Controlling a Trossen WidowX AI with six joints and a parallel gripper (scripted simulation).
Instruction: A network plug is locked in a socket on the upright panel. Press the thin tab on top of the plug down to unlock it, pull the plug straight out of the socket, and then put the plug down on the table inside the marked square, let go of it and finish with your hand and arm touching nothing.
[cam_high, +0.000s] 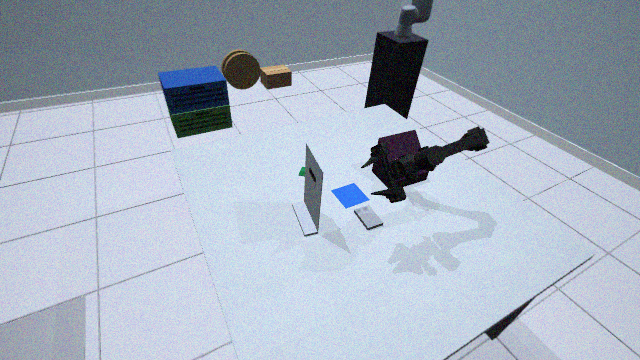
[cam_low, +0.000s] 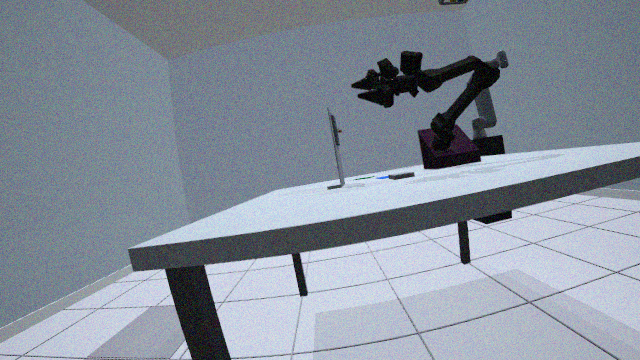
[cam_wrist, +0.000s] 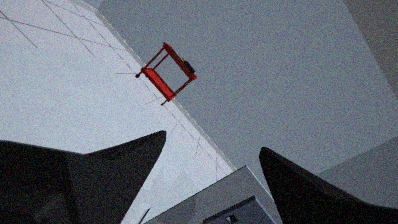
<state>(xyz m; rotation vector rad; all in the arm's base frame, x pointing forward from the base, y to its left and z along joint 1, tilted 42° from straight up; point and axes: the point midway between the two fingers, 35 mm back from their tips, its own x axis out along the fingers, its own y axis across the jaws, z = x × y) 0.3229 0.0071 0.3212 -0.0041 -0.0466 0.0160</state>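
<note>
The network plug lies 70 mm ahead of my gripper tip, 190 mm to the right of it and 90 mm below it. Round my gripper tip: blue marked square 130 mm behind, 230 mm to the right, 310 mm below; then flat grey slab 130 mm behind, 90 mm to the right, 300 mm below; then upright panel 90 mm ahead, 190 mm to the right, 180 mm below.
</note>
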